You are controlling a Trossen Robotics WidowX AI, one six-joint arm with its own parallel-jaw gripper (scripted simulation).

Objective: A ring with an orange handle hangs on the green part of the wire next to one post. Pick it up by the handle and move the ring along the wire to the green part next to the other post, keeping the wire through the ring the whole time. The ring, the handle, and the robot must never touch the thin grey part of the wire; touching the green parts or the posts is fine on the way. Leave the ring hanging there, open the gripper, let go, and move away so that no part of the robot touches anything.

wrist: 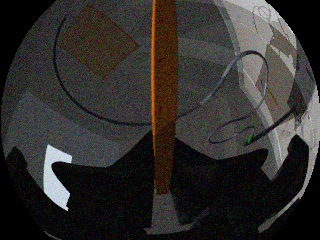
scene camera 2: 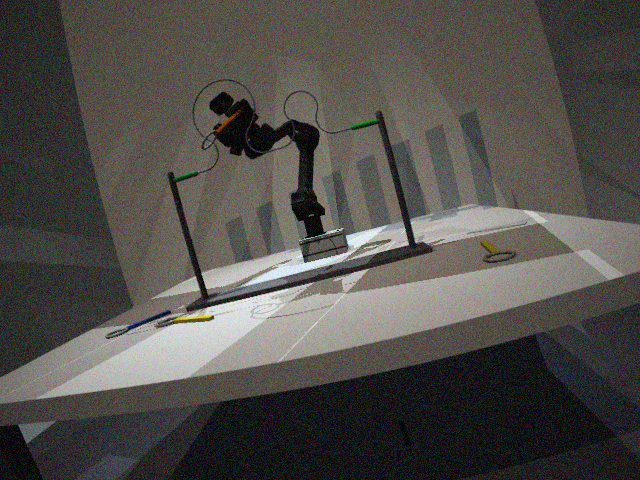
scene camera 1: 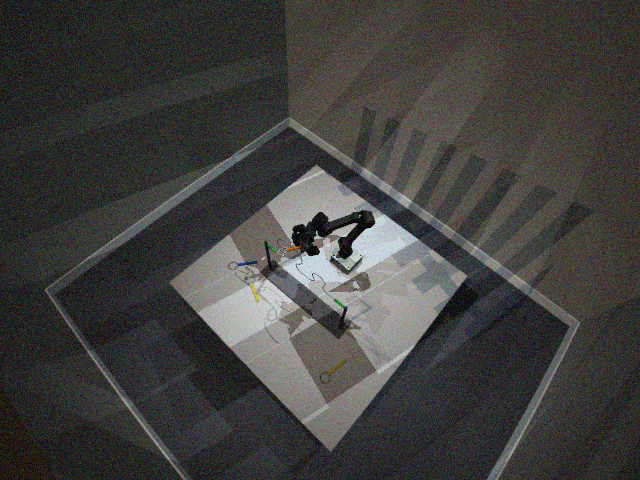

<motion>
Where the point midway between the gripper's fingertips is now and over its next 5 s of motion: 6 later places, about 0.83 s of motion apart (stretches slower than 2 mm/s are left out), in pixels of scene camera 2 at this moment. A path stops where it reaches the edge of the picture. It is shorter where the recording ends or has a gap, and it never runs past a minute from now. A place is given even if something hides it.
My gripper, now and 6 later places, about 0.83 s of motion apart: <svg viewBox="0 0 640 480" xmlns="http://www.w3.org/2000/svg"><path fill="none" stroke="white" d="M244 100L241 99L244 104L246 109L246 115L244 123L240 128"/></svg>
</motion>
